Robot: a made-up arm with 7 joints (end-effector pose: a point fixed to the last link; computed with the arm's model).
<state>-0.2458 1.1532 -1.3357 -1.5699 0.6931 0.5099 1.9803</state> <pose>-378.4 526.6 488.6 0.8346 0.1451 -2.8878</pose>
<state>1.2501 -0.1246 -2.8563 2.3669 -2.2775 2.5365 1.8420</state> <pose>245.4 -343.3 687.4 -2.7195 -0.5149 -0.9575</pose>
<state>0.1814 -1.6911 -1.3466 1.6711 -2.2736 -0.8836 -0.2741</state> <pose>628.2 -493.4 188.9 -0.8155 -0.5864 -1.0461</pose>
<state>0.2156 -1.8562 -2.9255 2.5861 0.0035 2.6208 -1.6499</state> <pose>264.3 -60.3 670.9 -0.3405 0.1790 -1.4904</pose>
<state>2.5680 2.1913 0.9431 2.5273 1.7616 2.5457 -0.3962</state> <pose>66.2 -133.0 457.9 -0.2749 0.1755 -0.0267</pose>
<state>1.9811 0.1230 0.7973 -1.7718 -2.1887 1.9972 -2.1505</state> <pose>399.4 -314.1 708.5 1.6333 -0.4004 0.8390</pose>
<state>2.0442 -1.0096 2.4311 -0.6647 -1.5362 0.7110 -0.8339</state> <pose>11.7 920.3 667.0 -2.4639 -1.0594 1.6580</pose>
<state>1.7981 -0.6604 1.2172 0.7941 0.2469 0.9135 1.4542</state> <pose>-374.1 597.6 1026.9 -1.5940 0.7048 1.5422</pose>
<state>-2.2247 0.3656 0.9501 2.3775 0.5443 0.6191 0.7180</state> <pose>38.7 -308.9 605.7 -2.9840 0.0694 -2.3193</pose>
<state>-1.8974 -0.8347 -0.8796 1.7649 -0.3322 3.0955 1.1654</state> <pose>-547.9 -342.1 567.5 -0.7028 -1.1341 2.0302</pose>
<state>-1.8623 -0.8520 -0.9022 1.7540 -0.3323 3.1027 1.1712</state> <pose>-540.6 -359.5 567.0 -0.6809 -1.1515 2.0439</pose>
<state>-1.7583 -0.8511 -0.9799 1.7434 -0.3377 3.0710 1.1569</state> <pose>-515.1 -399.5 590.6 -0.5604 -1.2088 1.9661</pose>
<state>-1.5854 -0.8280 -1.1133 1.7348 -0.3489 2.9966 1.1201</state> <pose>-463.9 -455.4 641.2 -0.2340 -1.2732 1.6806</pose>
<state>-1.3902 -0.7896 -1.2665 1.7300 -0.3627 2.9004 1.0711</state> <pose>-396.5 -502.4 704.2 0.2120 -1.2693 1.2555</pose>
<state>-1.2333 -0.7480 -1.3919 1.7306 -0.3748 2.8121 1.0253</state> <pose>-340.0 -524.4 757.9 0.4544 -1.2161 1.0044</pose>
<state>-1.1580 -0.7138 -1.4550 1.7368 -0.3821 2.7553 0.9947</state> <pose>-316.3 -525.6 787.4 0.5092 -1.1829 0.9194</pose>
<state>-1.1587 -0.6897 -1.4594 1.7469 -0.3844 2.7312 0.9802</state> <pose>-322.6 -516.3 794.5 0.4815 -1.1820 0.9091</pose>
